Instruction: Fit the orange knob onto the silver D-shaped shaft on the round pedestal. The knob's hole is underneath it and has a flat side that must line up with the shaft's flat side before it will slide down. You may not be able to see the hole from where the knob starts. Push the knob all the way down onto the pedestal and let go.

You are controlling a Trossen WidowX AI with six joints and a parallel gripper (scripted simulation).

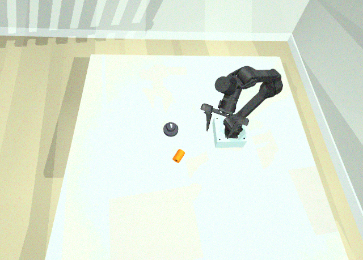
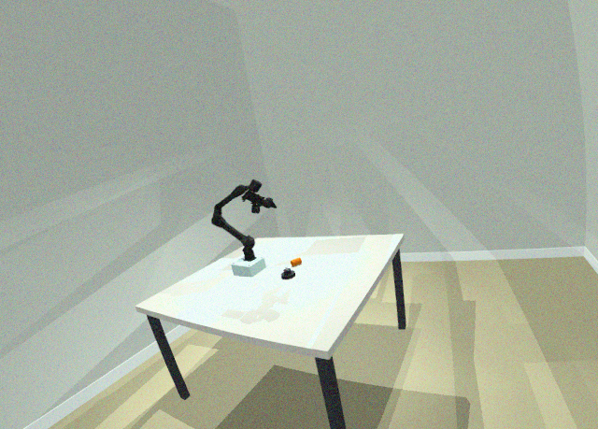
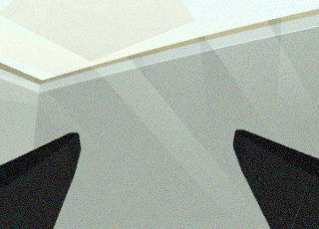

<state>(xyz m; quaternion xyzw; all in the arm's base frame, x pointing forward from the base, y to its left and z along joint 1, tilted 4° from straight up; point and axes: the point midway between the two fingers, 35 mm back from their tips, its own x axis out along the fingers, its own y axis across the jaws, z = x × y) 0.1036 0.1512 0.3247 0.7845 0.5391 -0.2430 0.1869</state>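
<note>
The orange knob lies 130 mm ahead of my gripper tip, 70 mm to the right of it and 350 mm below it. The rest, counted from my gripper tip: round pedestal: 190 mm ahead, 220 mm to the right, 340 mm below.
</note>
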